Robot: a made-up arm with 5 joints.
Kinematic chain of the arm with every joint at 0, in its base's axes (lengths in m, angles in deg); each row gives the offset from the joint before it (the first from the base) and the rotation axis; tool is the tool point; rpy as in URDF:
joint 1: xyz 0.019 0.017 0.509 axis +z
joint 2: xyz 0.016 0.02 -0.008 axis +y
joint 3: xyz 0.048 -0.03 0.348 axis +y
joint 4: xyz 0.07 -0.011 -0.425 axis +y
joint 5: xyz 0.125 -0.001 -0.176 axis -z
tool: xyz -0.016 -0.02 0.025 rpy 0 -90 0
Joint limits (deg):
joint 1: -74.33..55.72
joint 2: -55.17..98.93
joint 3: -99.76..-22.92
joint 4: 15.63..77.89
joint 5: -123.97..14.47
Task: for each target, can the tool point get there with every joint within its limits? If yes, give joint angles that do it. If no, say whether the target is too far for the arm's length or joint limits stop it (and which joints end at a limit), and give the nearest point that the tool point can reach.
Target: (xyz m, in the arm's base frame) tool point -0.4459 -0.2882 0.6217
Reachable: no: joint limits stop it (at a limit: joint 2, joint 3, joint 4) | nearest point -0.1864 -0.1178 0.2986 | short by 0.448 m
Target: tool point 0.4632 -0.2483 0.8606
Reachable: yes | joints -25.97 -28.51 -62.35 56.17 -69.66
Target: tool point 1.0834 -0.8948 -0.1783
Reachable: no: too far | nearest point 0.6312 -0.5074 0.1137 | short by 0.663 m
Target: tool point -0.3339 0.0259 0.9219
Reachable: no: joint limits stop it (at a limit: joint 1, joint 2, joint 4) | nearest point 0.0074 -0.0878 1.1883 | short by 0.448 m
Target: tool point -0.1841 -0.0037 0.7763
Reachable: no: joint limits stop it (at a limit: joint 1, joint 2, joint 4, joint 5) | nearest point 0.0669 -0.2921 0.8382 | short by 0.387 m
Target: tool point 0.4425 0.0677 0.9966
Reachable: yes | joints 12.31 -39.59 -67.45 58.90 -81.69
